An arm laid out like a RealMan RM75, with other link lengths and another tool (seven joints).
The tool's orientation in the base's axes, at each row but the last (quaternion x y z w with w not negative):
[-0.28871 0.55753 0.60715 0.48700]
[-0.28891 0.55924 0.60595 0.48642]
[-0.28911 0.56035 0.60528 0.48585]
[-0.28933 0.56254 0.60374 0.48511]
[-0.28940 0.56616 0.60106 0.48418]
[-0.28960 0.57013 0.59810 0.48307]
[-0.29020 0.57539 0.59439 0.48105]
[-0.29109 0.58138 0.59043 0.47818]
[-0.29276 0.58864 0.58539 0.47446]
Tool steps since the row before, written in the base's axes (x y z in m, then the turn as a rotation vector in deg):
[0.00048 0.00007 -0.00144 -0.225 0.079 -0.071]
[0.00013 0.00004 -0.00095 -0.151 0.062 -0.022]
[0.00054 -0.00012 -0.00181 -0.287 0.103 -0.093]
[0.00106 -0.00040 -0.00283 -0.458 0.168 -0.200]
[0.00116 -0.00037 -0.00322 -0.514 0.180 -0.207]
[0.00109 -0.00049 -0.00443 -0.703 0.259 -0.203]
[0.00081 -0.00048 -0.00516 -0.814 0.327 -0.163]
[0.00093 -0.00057 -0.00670 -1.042 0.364 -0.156]
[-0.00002 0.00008 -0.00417 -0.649 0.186 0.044]
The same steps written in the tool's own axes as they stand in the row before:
[0.00113 -0.00100 -0.00015 0.165 0.185 0.017]
[0.00081 -0.00049 -0.00013 0.091 0.135 0.026]
[0.00139 -0.00122 -0.00038 0.214 0.235 0.024]
[0.00205 -0.00214 -0.00074 0.389 0.355 0.031]
[0.00237 -0.00239 -0.00074 0.418 0.405 0.030]
[0.00346 -0.00283 -0.00106 0.503 0.587 0.068]
[0.00422 -0.00288 -0.00117 0.524 0.712 0.118]
[0.00555 -0.00365 -0.00139 0.612 0.926 0.106]
[0.00378 -0.00169 -0.00049 0.245 0.629 0.046]

